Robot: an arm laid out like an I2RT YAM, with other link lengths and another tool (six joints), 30 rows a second.
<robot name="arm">
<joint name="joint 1" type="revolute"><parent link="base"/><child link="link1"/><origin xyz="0.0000 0.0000 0.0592" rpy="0.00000 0.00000 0.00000"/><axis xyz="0 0 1"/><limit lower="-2.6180" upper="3.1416"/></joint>
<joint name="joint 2" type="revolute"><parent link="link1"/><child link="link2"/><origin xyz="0.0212 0.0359 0.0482" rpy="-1.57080 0.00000 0.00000"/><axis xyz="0 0 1"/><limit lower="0.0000" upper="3.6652"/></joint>
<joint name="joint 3" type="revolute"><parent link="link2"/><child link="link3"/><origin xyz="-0.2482 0.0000 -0.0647" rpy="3.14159 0.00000 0.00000"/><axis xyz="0 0 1"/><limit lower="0.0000" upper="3.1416"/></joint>
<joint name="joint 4" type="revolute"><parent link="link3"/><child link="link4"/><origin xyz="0.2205 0.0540 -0.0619" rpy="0.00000 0.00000 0.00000"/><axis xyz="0 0 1"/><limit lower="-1.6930" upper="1.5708"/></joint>
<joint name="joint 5" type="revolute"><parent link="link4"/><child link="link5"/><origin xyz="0.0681 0.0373 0.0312" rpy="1.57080 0.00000 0.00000"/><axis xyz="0 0 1"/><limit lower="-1.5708" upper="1.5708"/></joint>
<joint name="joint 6" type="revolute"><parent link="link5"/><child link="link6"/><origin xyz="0.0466 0.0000 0.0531" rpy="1.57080 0.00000 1.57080"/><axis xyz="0 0 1"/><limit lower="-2.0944" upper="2.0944"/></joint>
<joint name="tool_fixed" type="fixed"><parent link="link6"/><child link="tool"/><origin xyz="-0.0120 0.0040 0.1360" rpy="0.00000 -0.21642 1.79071"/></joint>
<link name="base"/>
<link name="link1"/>
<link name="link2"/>
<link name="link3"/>
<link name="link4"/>
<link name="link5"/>
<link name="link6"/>
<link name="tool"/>
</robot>
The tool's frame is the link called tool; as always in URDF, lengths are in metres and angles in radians.
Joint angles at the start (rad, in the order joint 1, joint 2, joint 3, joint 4, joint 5, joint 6):
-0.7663 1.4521 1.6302 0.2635 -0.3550 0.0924
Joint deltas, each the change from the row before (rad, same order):
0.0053 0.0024 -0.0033 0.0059 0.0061 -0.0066
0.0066 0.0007 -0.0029 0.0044 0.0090 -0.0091
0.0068 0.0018 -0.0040 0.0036 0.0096 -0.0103
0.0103 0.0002 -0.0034 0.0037 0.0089 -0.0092
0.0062 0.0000 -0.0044 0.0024 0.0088 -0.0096
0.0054 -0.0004 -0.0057 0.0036 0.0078 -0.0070
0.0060 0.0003 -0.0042 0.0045 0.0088 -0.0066
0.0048 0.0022 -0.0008 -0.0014 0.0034 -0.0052
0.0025 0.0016 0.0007 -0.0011 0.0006 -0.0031
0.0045 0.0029 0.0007 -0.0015 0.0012 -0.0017
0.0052 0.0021 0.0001 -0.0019 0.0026 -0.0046
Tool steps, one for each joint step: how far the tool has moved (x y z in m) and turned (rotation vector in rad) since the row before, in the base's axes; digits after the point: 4 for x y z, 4 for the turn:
0.0016 0.0001 -0.0009 -0.0039 0.0003 -0.0029
0.0013 0.0005 -0.0004 -0.0055 -0.0001 -0.0052
0.0018 0.0000 -0.0015 -0.0042 0.0023 -0.0060
0.0021 0.0019 -0.0006 -0.0051 0.0005 -0.0015
0.0013 0.0003 -0.0012 -0.0040 0.0023 -0.0056
0.0011 0.0003 -0.0014 -0.0023 0.0015 -0.0045
0.0012 0.0004 -0.0008 -0.0028 -0.0001 -0.0046
0.0018 0.0004 -0.0015 -0.0004 0.0042 -0.0004
0.0010 0.0004 -0.0006 -0.0011 0.0024 0.0007
0.0019 0.0007 -0.0012 0.0013 0.0031 0.0027
0.0018 0.0008 -0.0012 -0.0006 0.0039 0.0010

